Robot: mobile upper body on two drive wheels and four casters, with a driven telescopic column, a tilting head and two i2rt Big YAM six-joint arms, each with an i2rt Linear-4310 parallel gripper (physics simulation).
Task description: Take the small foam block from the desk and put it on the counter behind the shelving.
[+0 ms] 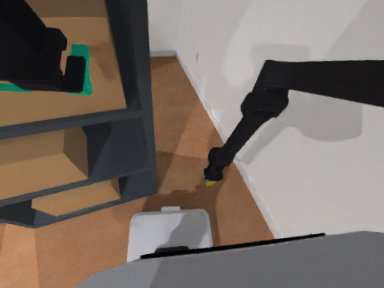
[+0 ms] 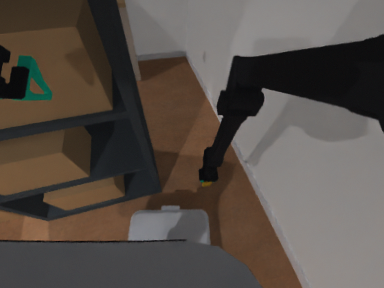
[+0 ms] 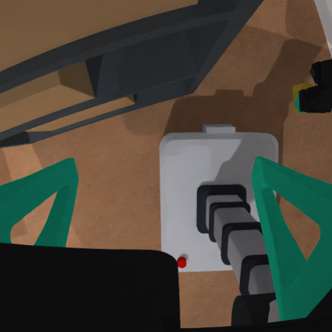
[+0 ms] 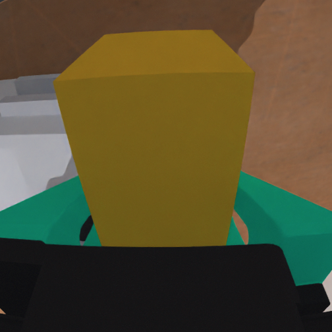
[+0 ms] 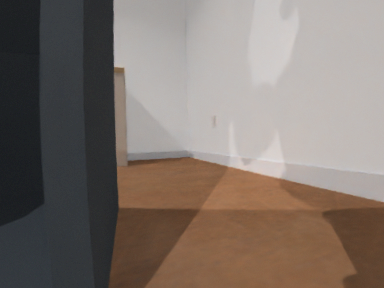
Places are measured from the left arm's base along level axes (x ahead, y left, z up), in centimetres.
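Where they show: left gripper, fingertip midpoint: (image 1: 61, 89) (image 2: 26, 95); right gripper, fingertip midpoint: (image 1: 209, 180) (image 2: 205, 180).
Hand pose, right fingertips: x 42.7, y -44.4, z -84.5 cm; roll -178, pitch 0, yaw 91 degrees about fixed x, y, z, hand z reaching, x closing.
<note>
Things, the pixels of their top centre, and the offset from my right fingertips. "pt": a spot on its surface instead. Level surfaces: height alone.
- small yellow foam block, middle of its top: (image 2: 206, 175) (image 1: 210, 174) dx +1.7, dy +0.1, dz +4.8 cm
- pale counter end with a wooden top, surface spot: (image 5: 120, 115) pt dx +160.7, dy +74.0, dz -4.0 cm
- Brown floor, its level: dz -51.2 cm
The small yellow foam block (image 1: 210, 183) (image 2: 206, 184) (image 3: 301, 89) (image 4: 160, 135) is between the teal fingers of my right gripper (image 1: 210, 180) (image 2: 205, 181) (image 4: 163, 165), which is shut on it and holds it above the floor. My left gripper (image 1: 50, 77) (image 3: 164, 167) is open and empty, high in front of the shelving. The dark grey shelving (image 1: 134, 50) (image 2: 116, 45) (image 3: 150, 60) (image 5: 62, 125) stands at the left. Beyond it, a pale counter end with a wooden top (image 5: 120, 115) shows partly at its right edge. The desk does not show.
Brown boxes (image 1: 40, 160) (image 2: 45, 160) stand in the shelving. A white wall (image 1: 320, 190) (image 2: 330, 200) (image 5: 310, 100) runs along the right. Brown floor (image 1: 175, 110) (image 5: 240, 240) lies between shelving and wall. My light grey base (image 1: 165, 227) (image 2: 170, 227) (image 3: 180, 175) is below.
</note>
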